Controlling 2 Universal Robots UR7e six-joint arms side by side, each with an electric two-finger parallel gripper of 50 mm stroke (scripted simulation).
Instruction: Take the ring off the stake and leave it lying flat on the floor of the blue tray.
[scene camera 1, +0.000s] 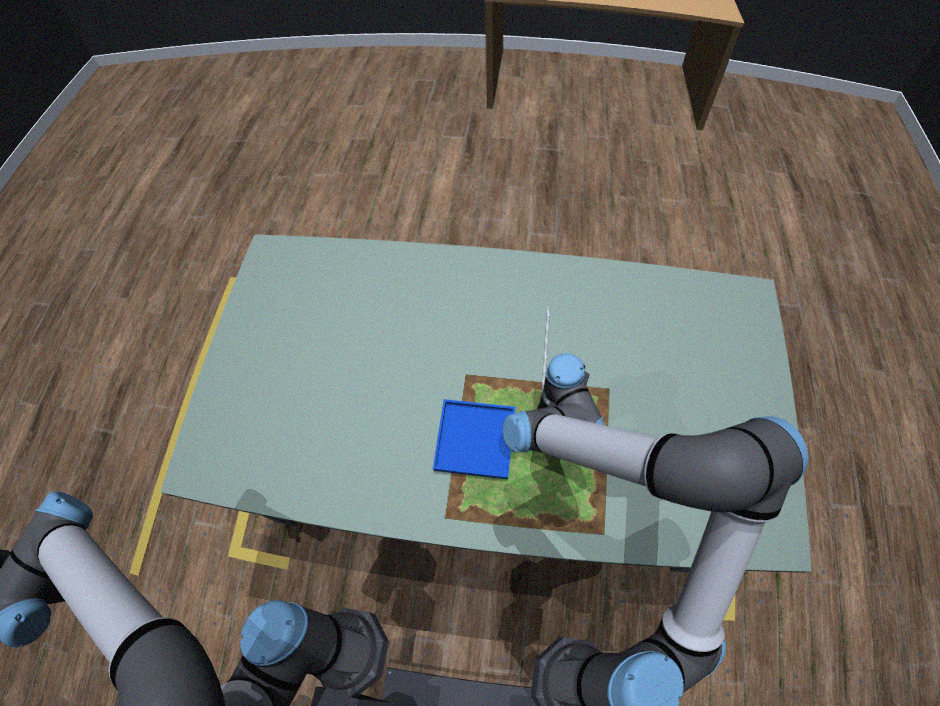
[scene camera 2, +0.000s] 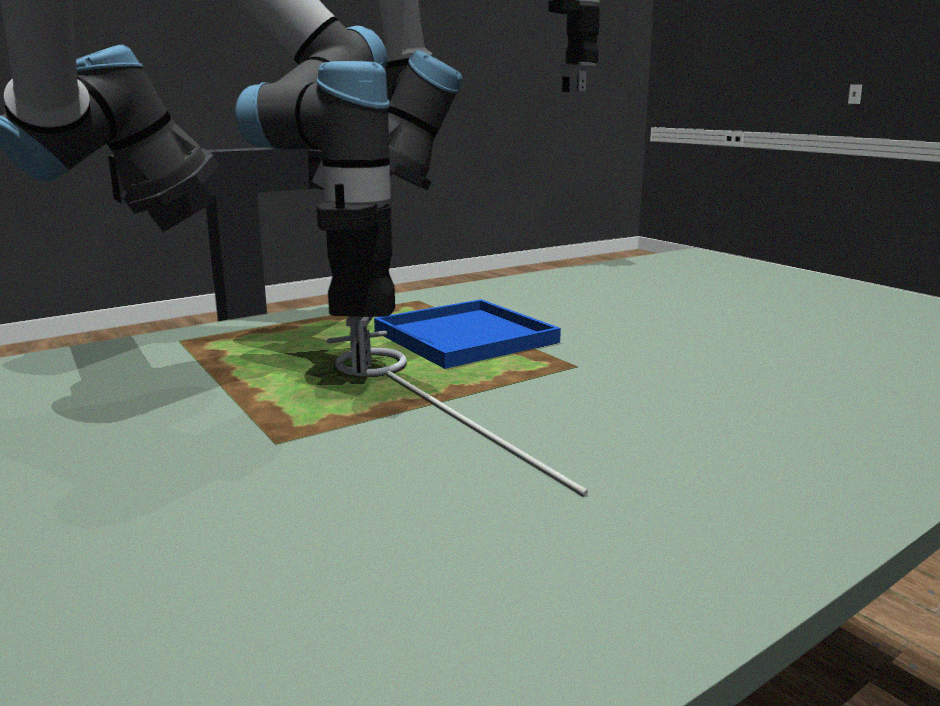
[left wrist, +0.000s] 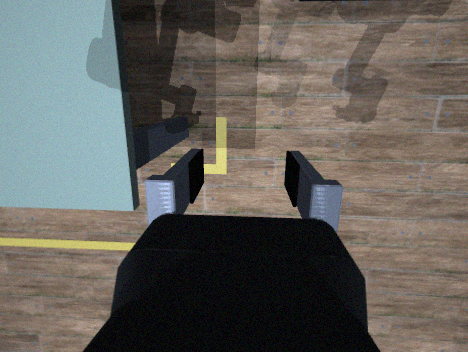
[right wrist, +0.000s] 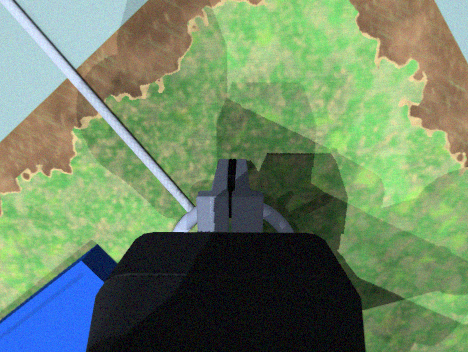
Scene:
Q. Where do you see my right gripper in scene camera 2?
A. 360, 369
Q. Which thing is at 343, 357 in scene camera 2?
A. A grey ring.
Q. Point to my left gripper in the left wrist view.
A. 244, 167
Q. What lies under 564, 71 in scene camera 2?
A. My left gripper.

